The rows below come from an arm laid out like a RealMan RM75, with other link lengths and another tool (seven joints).
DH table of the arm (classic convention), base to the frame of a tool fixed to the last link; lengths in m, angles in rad. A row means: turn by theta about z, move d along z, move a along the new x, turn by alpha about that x. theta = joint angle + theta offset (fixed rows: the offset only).
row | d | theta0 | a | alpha
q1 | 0.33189 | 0 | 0 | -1.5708
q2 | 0 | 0 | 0 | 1.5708
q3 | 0.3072 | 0 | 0 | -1.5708
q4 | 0 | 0 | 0 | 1.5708
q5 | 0.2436 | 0 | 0 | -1.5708
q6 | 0 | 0 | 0 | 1.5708
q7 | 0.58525 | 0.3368 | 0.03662 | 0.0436
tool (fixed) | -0.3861 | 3.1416 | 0 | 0
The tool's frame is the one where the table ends.
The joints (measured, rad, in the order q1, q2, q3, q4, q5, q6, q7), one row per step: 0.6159, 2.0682, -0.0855, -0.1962, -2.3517, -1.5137, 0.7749; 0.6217, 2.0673, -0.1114, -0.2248, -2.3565, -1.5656, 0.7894; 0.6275, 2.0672, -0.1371, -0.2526, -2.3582, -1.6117, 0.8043; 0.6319, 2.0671, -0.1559, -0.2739, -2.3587, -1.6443, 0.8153; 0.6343, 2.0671, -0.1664, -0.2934, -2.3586, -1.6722, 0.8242; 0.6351, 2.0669, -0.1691, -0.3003, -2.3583, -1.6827, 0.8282; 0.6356, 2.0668, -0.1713, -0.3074, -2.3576, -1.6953, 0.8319; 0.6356, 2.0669, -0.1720, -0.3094, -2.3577, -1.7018, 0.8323; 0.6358, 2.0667, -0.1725, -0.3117, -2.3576, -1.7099, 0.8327
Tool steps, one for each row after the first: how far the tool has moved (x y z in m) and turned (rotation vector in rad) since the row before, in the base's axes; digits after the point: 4 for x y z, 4 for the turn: -0.0041, -0.0037, 0.0059, -0.0280, 0.0043, 0.0432; -0.0039, -0.0031, 0.0055, -0.0265, 0.0028, 0.0380; -0.0026, -0.0019, 0.0043, -0.0187, 0.0005, 0.0271; -0.0019, -0.0012, 0.0044, -0.0112, 0.0023, 0.0196; -0.0008, -0.0004, 0.0018, -0.0038, 0.0020, 0.0061; -0.0010, -0.0006, 0.0020, -0.0038, 0.0037, 0.0069; -0.0006, -0.0007, 0.0006, -0.0023, 0.0028, 0.0041; -0.0008, -0.0007, 0.0010, -0.0024, 0.0037, 0.0051
